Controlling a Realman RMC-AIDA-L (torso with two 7-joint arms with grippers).
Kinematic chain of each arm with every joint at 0, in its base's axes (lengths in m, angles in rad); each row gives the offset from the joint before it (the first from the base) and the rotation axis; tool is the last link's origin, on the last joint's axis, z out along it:
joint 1: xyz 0 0 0.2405 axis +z
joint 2: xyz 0 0 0 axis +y
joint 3: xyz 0 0 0.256 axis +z
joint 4: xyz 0 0 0 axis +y
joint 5: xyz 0 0 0.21 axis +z
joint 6: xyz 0 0 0 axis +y
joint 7: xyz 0 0 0.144 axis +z
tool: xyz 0 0 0
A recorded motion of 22 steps. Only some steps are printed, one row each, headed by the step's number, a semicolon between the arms.
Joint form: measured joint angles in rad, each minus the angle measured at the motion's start. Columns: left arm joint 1, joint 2, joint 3, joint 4, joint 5, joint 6, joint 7; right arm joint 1, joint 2, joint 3, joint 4, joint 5, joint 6, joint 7.
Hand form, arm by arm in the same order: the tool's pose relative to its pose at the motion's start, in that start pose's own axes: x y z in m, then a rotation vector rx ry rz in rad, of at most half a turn. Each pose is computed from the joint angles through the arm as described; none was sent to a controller.
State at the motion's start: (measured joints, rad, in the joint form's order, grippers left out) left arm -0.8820 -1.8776 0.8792 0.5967 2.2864 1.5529 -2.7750; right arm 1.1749 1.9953 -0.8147 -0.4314 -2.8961 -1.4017 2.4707
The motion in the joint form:
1: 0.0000 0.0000 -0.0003 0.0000 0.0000 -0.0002 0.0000; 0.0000 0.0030 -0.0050 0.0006 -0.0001 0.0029 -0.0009
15: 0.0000 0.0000 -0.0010 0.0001 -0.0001 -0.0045 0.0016; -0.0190 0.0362 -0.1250 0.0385 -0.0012 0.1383 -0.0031
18: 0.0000 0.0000 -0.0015 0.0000 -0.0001 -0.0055 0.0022; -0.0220 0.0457 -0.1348 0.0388 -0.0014 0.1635 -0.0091
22: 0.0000 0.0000 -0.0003 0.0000 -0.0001 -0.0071 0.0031; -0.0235 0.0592 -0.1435 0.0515 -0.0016 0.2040 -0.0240
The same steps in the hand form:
1: 0.0000 0.0000 0.0000 -0.0001 0.0004 -0.0001; 0.0000 0.0009 0.0013 0.0020 0.0025 -0.0048
15: 0.0007 -0.0002 -0.0001 0.0009 0.0050 0.0013; 0.0036 -0.0010 0.0260 0.1008 0.0157 -0.0681
18: 0.0009 -0.0002 -0.0001 0.0010 0.0062 0.0016; 0.0023 0.0001 0.0300 0.1125 0.0062 -0.0828
22: 0.0010 -0.0003 0.0000 0.0023 0.0069 0.0030; 0.0013 0.0027 0.0373 0.1233 -0.0050 -0.1062

